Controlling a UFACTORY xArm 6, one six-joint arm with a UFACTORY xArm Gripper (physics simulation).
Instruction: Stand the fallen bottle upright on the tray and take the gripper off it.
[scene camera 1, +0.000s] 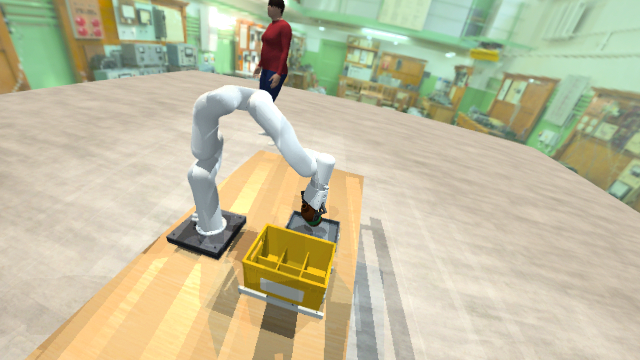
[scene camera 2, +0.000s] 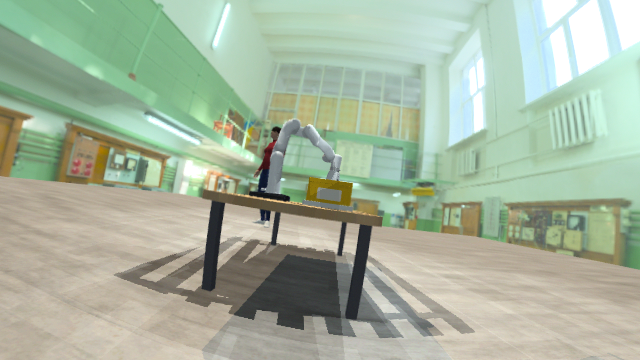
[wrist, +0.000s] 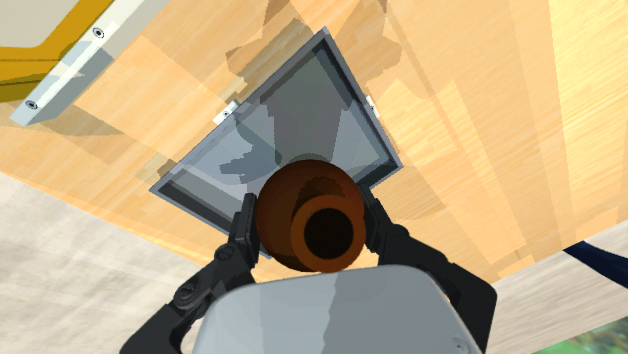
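Seen in the pictures: gripper, fingertip midpoint: (scene camera 1: 309, 215); arm's base at its link origin: (scene camera 1: 211, 225) (scene camera 2: 272, 194).
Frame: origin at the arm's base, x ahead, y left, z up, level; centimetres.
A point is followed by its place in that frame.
Observation:
The brown bottle (scene camera 1: 311, 214) @[x 42.1, y 9.1, z 11.6 cm] (wrist: 280, 215) @[x 40.9, y 9.1, z 12.3 cm] has a green band low on its body in scene camera 1. It looks close to upright, tilted somewhat, with its open mouth facing the wrist camera. The grey tray (scene camera 1: 329, 241) @[x 52.9, y 10.2, z -3.3 cm] (wrist: 196, 210) @[x 55.7, y 9.6, z -1.6 cm] is under it; the bottle's base is over the tray's inside, and whether it rests on the tray floor is hidden. My gripper (scene camera 1: 313, 206) @[x 41.0, y 12.4, z 8.1 cm] (wrist: 307, 201) @[x 41.0, y 12.4, z 8.1 cm] is shut on the bottle, one black finger on each side of its body. In scene camera 2 the bottle and the tray do not show behind the crate.
A yellow crate (scene camera 1: 284, 276) @[x 39.0, y -23.9, z 13.1 cm] (scene camera 2: 316, 182) @[x 29.8, y -23.0, z 11.0 cm] with dividers stands beside the tray, nearer scene camera 1, with a white rail (scene camera 1: 280, 302) @[x 38.9, y -24.9, z -0.8 cm] (wrist: 75, 67) @[x 48.3, y -5.1, z -0.7 cm] at its foot. The arm's dark base plate (scene camera 1: 187, 241) @[x -4.3, y -11.1, z 0.1 cm] (scene camera 2: 257, 194) @[x -8.4, y -11.8, z -1.9 cm] is at the left. A person (scene camera 1: 276, 47) (scene camera 2: 266, 160) stands beyond the table.

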